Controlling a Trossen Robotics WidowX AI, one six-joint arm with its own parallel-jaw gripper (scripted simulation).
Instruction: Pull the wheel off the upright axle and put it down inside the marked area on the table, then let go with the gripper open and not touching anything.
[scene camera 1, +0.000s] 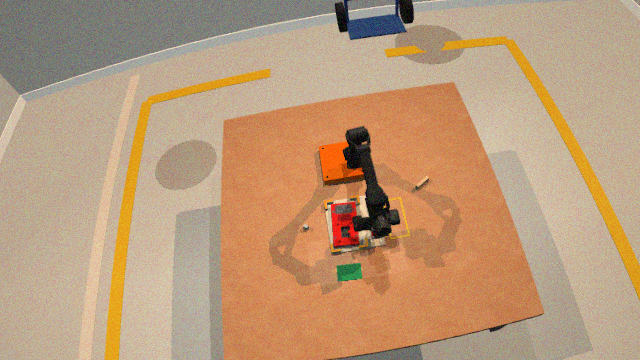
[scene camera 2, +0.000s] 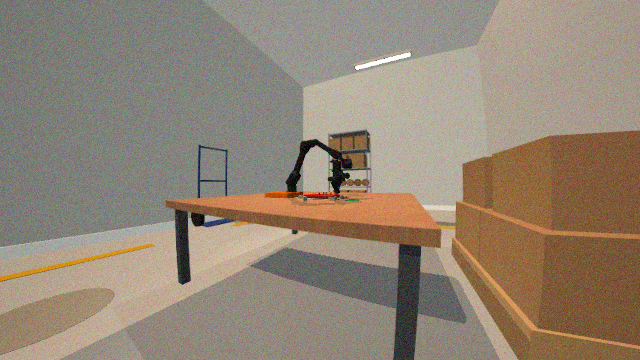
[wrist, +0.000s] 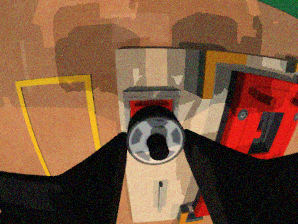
The pictures show: my gripper and a wheel.
